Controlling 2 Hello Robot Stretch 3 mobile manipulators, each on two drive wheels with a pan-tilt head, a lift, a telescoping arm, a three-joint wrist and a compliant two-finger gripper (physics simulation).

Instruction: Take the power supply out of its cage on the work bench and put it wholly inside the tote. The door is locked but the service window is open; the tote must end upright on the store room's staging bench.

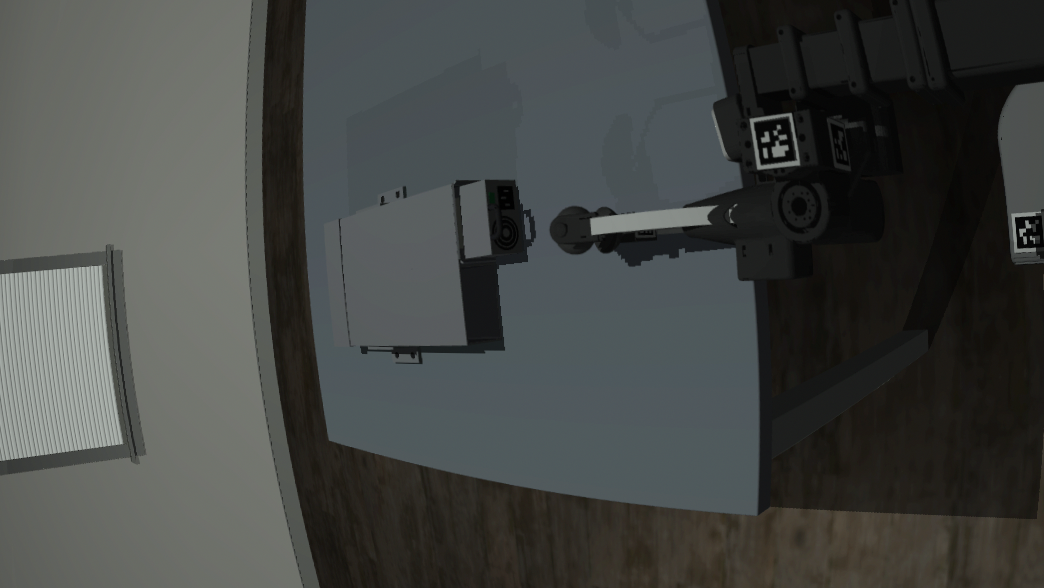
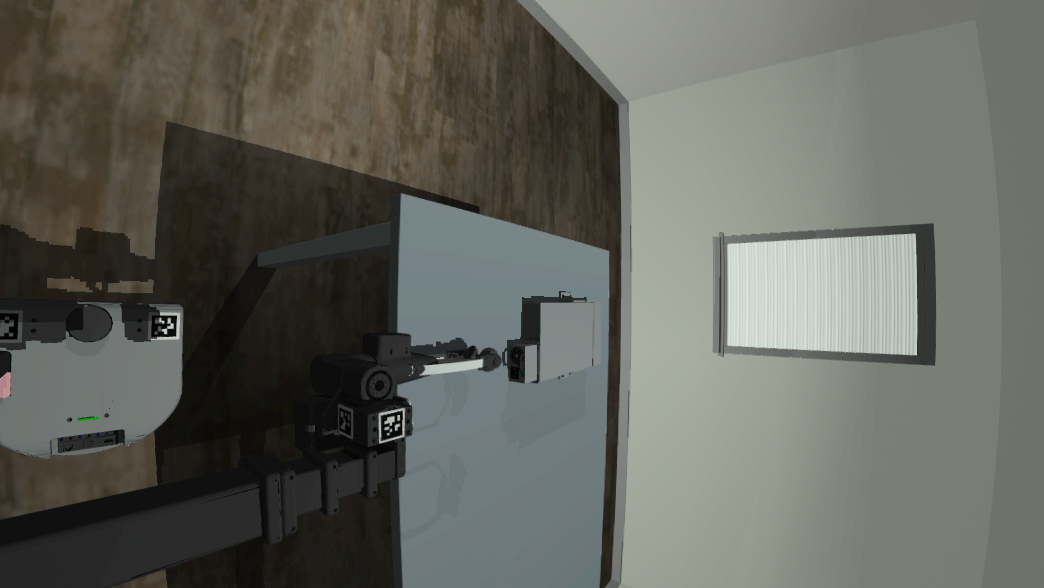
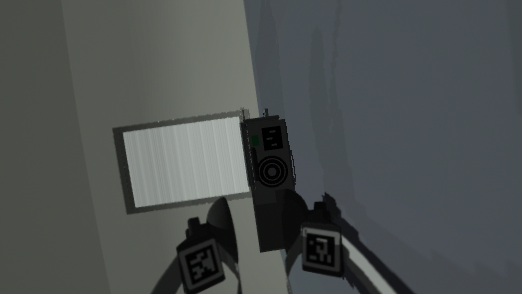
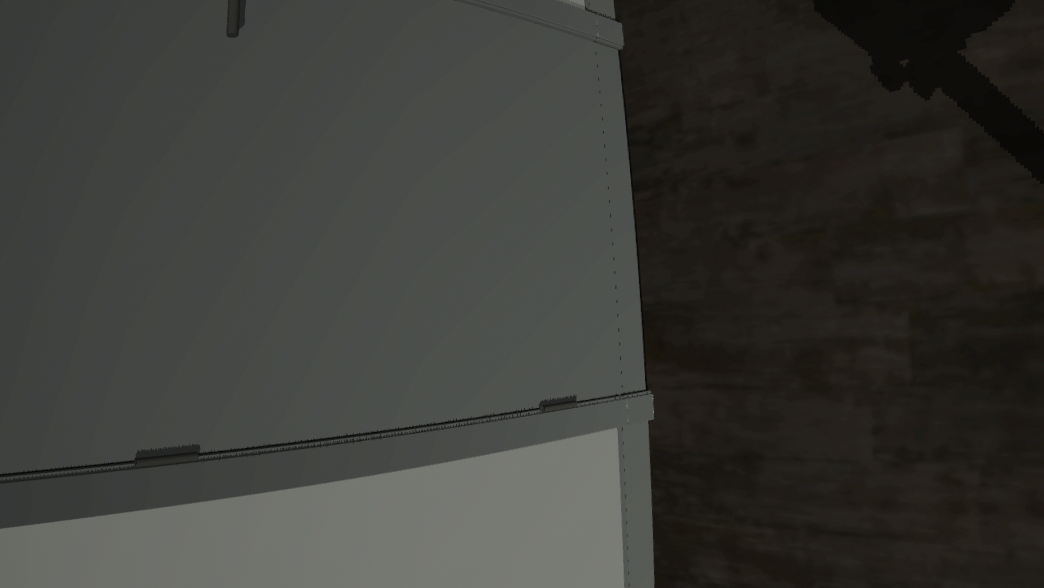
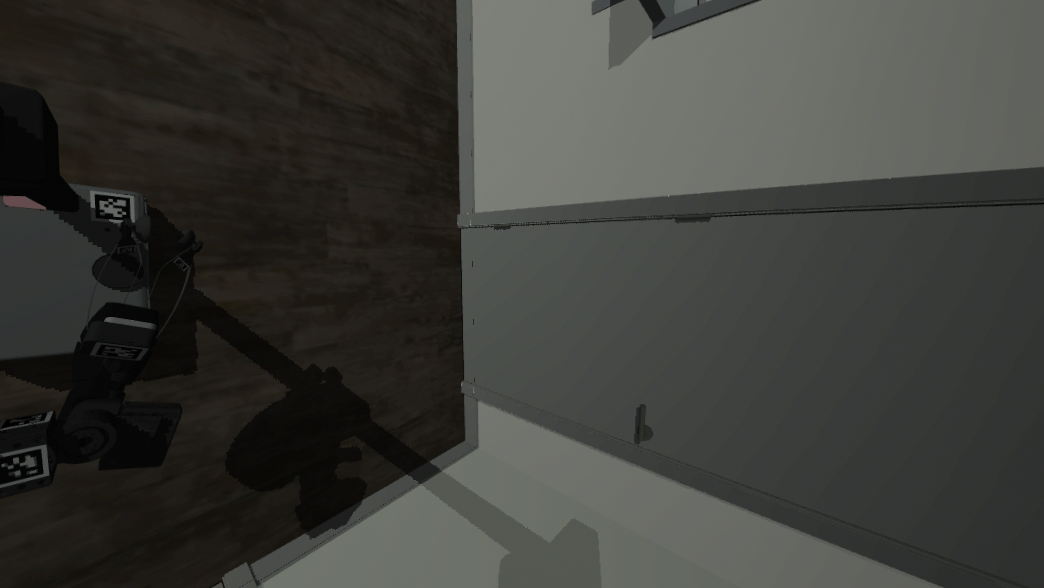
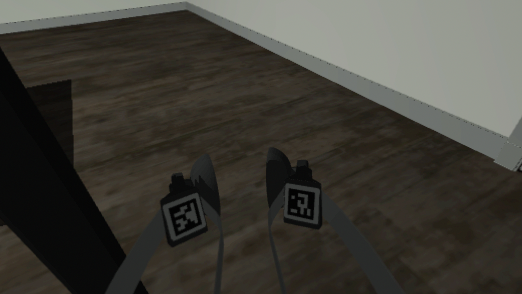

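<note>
The power supply (image 1: pixel 504 219) (image 2: pixel 521 363) (image 3: pixel 270 145) sticks partly out of one end of its grey cage (image 1: pixel 409 270) (image 2: pixel 566 339). Its end face shows a fan, a socket and a green patch; a small handle stands off it. The cage rests on the blue-grey work bench (image 1: pixel 584 409) (image 2: pixel 452 270) (image 3: pixel 425 100). The r1 gripper (image 1: pixel 588 230) (image 2: pixel 482 357) (image 3: pixel 257 220) is open and empty above the bench, a little out from the power supply. The r2 gripper (image 5: pixel 166 235) (image 6: pixel 242 177) is open and empty above the floor. The tote and staging bench do not show.
A closed grey door (image 4: pixel 365 219) (image 5: pixel 730 314) with a lever handle (image 4: pixel 233 18) (image 5: pixel 640 425) stands before r2. Part of a framed opening (image 5: pixel 701 16) shows beside it. A blind-covered window (image 1: pixel 58 365) (image 2: pixel 821 295) (image 3: pixel 185 162) is in the wall behind the bench.
</note>
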